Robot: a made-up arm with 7 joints. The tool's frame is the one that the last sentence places.
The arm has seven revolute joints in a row. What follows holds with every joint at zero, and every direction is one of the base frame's.
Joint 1 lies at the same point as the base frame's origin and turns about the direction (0, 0.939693, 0.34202), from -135.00 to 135.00 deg.
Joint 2 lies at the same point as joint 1 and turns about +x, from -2.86 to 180.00 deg.
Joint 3 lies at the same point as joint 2 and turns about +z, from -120.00 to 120.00 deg.
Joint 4 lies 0.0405 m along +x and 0.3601 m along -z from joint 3 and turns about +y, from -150.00 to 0.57 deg.
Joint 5 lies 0.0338 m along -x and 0.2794 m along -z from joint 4 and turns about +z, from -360.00 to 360.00 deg.
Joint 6 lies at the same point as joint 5 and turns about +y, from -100.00 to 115.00 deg.
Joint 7 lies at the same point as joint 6 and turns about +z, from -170.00 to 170.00 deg.
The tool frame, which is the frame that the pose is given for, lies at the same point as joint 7; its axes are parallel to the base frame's.
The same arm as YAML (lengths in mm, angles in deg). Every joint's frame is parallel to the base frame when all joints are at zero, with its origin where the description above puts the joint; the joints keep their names.
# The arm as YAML. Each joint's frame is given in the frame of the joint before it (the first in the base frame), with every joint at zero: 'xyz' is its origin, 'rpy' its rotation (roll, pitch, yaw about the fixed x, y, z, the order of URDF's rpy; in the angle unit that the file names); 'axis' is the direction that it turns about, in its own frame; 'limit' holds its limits. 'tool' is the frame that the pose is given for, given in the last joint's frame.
units:
  length: mm
  angle: deg
joints:
  - name: joint 1
    type: revolute
    origin:
      xyz: [0.0, 0.0, 0.0]
      rpy: [0.0, 0.0, 0.0]
    axis: [0.0, 0.9397, 0.342]
    limit:
      lower: -135.0
      upper: 135.0
  - name: joint 2
    type: revolute
    origin:
      xyz: [0.0, 0.0, 0.0]
      rpy: [0.0, 0.0, 0.0]
    axis: [1.0, 0.0, 0.0]
    limit:
      lower: -2.86
      upper: 180.0
  - name: joint 3
    type: revolute
    origin:
      xyz: [0.0, 0.0, 0.0]
      rpy: [0.0, 0.0, 0.0]
    axis: [0.0, 0.0, 1.0]
    limit:
      lower: -120.0
      upper: 120.0
  - name: joint 4
    type: revolute
    origin:
      xyz: [40.5, 0.0, -360.1]
      rpy: [0.0, 0.0, 0.0]
    axis: [0.0, 1.0, 0.0]
    limit:
      lower: -150.0
      upper: 0.57
  - name: joint 5
    type: revolute
    origin:
      xyz: [-33.8, 0.0, -279.4]
      rpy: [0.0, 0.0, 0.0]
    axis: [0.0, 0.0, 1.0]
    limit:
      lower: -360.0
      upper: 360.0
  - name: joint 6
    type: revolute
    origin:
      xyz: [0.0, 0.0, 0.0]
      rpy: [0.0, 0.0, 0.0]
    axis: [0.0, 1.0, 0.0]
    limit:
      lower: -100.0
      upper: 115.0
  - name: joint 7
    type: revolute
    origin:
      xyz: [0.0, 0.0, 0.0]
      rpy: [0.0, 0.0, 0.0]
    axis: [0.0, 0.0, 1.0]
    limit:
      lower: -170.0
      upper: 170.0
tool:
  origin:
    xyz: [0.0, 0.0, 0.0]
    rpy: [0.0, 0.0, 0.0]

